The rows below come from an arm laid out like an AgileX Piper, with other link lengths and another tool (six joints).
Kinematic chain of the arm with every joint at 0, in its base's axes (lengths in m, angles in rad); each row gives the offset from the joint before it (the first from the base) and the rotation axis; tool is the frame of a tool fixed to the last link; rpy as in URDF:
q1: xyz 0 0 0.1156 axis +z
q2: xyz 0 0 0 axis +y
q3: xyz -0.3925 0 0.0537 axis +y
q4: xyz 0.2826 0 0.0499 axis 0.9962 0 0.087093
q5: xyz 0 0 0 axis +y
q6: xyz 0.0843 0 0.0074 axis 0.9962 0 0.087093
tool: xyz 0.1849 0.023 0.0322 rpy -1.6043 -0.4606 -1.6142
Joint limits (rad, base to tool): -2.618..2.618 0..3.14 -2.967..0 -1.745..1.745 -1.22..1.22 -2.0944..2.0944
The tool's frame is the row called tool.
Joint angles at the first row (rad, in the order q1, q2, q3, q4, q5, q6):
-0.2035 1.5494 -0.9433 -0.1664 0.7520 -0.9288
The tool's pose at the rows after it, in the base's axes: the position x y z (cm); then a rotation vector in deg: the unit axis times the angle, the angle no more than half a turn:
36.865, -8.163, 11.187, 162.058, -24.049, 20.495
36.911, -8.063, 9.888, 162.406, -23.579, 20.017
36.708, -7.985, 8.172, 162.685, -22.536, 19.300
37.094, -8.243, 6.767, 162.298, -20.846, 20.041
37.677, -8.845, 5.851, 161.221, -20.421, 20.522
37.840, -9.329, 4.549, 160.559, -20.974, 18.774
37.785, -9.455, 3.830, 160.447, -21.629, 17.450
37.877, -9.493, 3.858, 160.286, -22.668, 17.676
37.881, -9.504, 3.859, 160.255, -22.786, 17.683
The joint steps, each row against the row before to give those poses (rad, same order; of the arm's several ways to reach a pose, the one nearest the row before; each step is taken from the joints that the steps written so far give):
-0.0001 0.0352 0.0024 0.0001 -0.0054 0.0000
0.0001 0.0207 0.0237 -0.0010 -0.0380 0.0000
0.0000 0.0243 0.0359 -0.0079 -0.0508 0.0000
0.0000 0.0272 0.0249 -0.0251 -0.0604 0.0055
0.0000 0.0265 0.0056 -0.0444 -0.0370 0.0351
-0.0001 0.0369 0.0000 -0.0383 -0.0137 0.0431
0.0001 0.0193 0.0000 -0.0118 -0.0020 0.0203
0.0000 -0.0002 0.0000 -0.0035 -0.0020 0.0157
0.0000 0.0000 0.0000 -0.0008 0.0000 0.0021

